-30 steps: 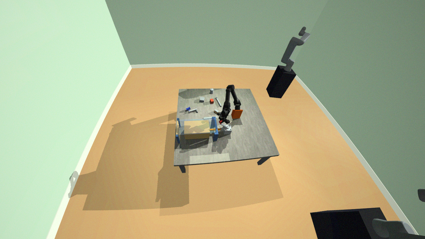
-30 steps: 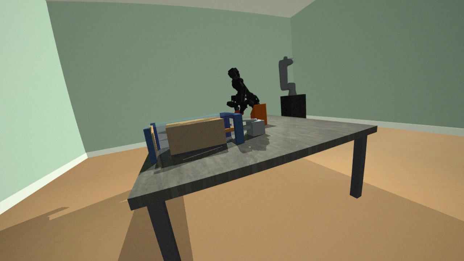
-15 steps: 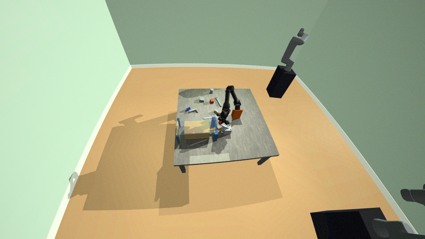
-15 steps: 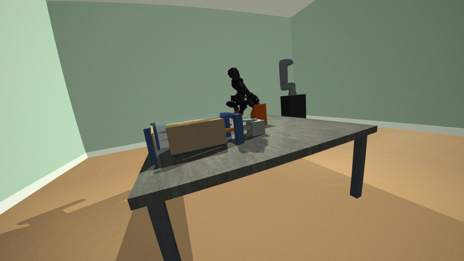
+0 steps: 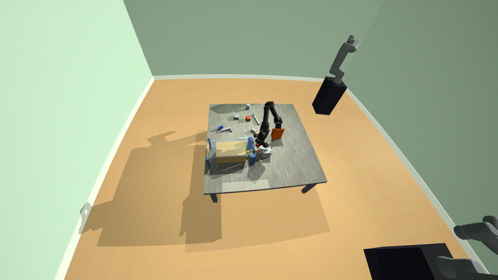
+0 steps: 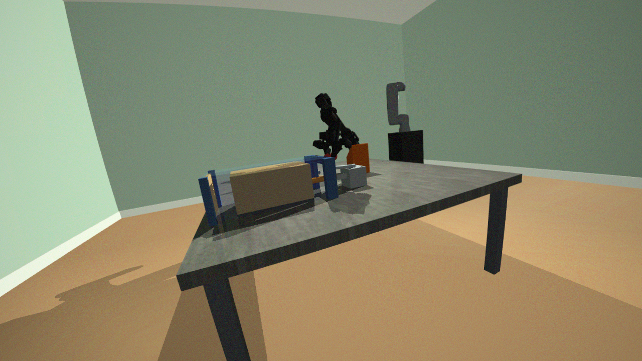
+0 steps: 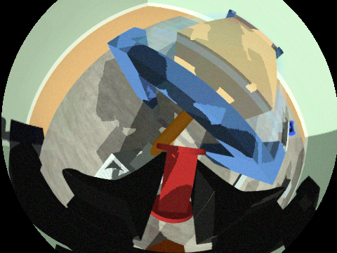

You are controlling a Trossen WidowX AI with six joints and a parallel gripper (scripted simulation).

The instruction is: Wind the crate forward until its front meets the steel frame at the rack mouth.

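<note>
My gripper tip is now 13 cm past the grey winch and 10 cm above it. Also, from my gripper tip: tan-handled tool (1 cm behind, 29 cm to the right, 11 cm below); red knob (1 cm behind, 1 cm to the right); grey bar (11 cm ahead, 20 cm to the right, 13 cm below).
</note>
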